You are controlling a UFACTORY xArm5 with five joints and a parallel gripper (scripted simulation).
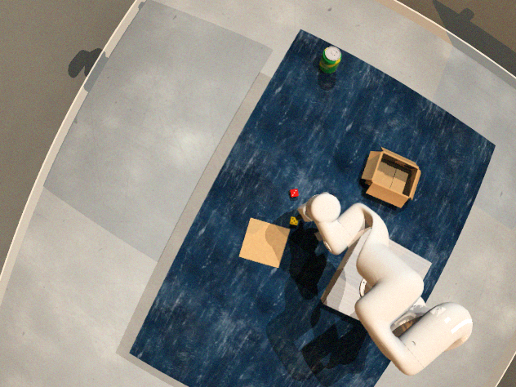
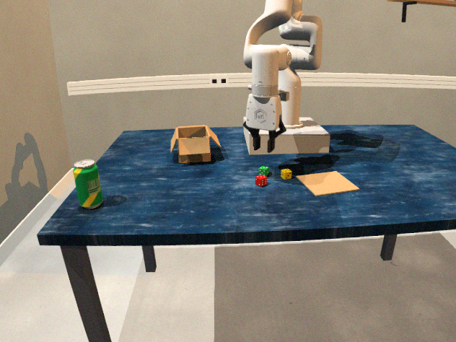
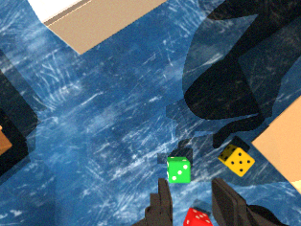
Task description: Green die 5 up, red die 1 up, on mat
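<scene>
Now: the green die 9 cm below my hand. Round my hand: red die (9 cm below, 7 cm ahead, 3 cm to the right); then mat (17 cm to the left, 11 cm ahead, 10 cm below); then yellow die (9 cm below, 6 cm to the left, 4 cm ahead).
</scene>
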